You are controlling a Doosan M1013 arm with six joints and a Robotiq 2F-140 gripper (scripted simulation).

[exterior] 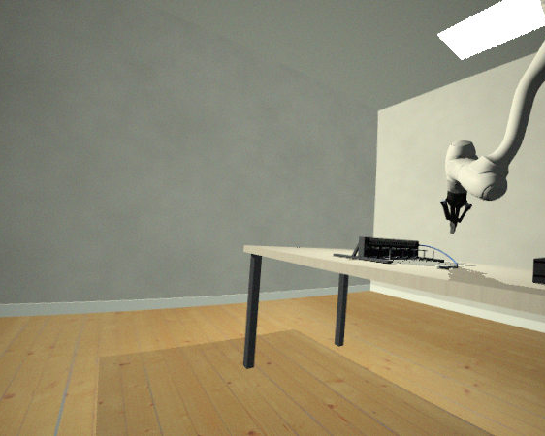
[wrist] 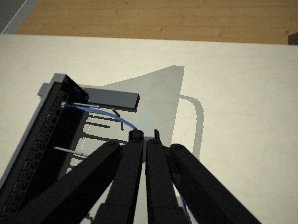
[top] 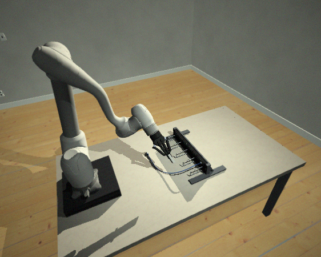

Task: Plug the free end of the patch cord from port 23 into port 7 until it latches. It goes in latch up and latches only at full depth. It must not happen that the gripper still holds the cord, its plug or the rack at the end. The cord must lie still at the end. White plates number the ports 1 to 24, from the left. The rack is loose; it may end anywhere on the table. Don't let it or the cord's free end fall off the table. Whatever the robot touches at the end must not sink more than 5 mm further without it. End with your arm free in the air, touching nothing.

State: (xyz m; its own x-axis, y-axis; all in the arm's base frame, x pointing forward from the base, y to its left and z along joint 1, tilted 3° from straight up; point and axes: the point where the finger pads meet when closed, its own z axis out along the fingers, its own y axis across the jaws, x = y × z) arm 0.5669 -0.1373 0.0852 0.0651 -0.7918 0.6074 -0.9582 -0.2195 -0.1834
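The cord plug lies 8 cm behind my hand, 29 cm to the left of it and 17 cm below it.
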